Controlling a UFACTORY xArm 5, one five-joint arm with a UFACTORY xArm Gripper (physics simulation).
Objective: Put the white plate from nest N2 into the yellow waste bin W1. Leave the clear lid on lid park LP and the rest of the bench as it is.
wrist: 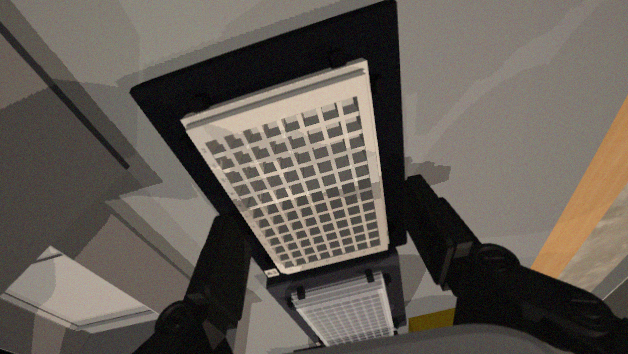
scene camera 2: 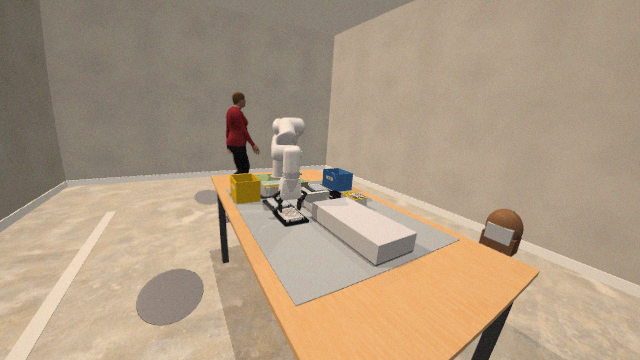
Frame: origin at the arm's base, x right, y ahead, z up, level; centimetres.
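Where they show: gripper, fingertip midpoint: point(wrist: 320, 215) point(scene camera 2: 289, 210); arm's base, link origin: point(scene camera 2: 279, 176).
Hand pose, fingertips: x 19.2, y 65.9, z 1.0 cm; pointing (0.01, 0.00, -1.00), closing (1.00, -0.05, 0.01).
Things, the pixels of their centre, and the offset from my fingertips. "pt": a spot on its surface instead. Level surfaces: height alone.
- white plate, body centre: point(wrist: 310, 196) point(scene camera 2: 290, 214) dy -0.3, dx -0.5, dz -2.0 cm
- black nest, body centre: point(wrist: 308, 188) point(scene camera 2: 290, 215) dy -0.3, dx -0.5, dz -2.8 cm
- clear-looking lidded piece, body centre: point(wrist: 350, 317) point(scene camera 2: 278, 201) dy -17.9, dx -0.8, dz -2.0 cm
- second dark holder, surface spot: point(wrist: 285, 300) pt dy -12.9, dx -6.3, dz -2.7 cm
- yellow waste bin, body centre: point(scene camera 2: 244, 187) dy -36.0, dx +13.0, dz +2.1 cm
- blue bin, body centre: point(scene camera 2: 337, 179) dy -36.4, dx -51.6, dz +2.1 cm
- yellow-edged rack, body centre: point(scene camera 2: 353, 199) dy -0.4, dx -38.4, dz +0.5 cm
- grey mat, surface height: dz -3.9 cm
- wooden table, surface height: dz -4.2 cm
The white plate point(scene camera 2: 291, 215) point(wrist: 300, 185), with a grid of square wells, sits flat in a black nest point(scene camera 2: 296, 223) point(wrist: 265, 55); the nest's name cannot be read. My gripper point(scene camera 2: 290, 208) point(wrist: 320, 215) is open and empty, with one finger on each side of the plate, apart from it. A clear-looking lidded piece point(wrist: 345, 310) lies in a second dark holder point(wrist: 285, 300) just beyond the nest in the wrist view. The yellow waste bin point(scene camera 2: 245, 190) point(wrist: 432, 320) stands at the back left of the table; its inside bottom is hidden.
A long pale block point(scene camera 2: 365, 227) lies close to the right of the nest. A blue bin point(scene camera 2: 337, 179) and a yellow-edged rack point(scene camera 2: 356, 196) stand behind it. A grey mat point(scene camera 2: 300, 280) covers part of the wooden table point(scene camera 2: 400, 310). A person in red point(scene camera 2: 237, 125) stands beyond the table.
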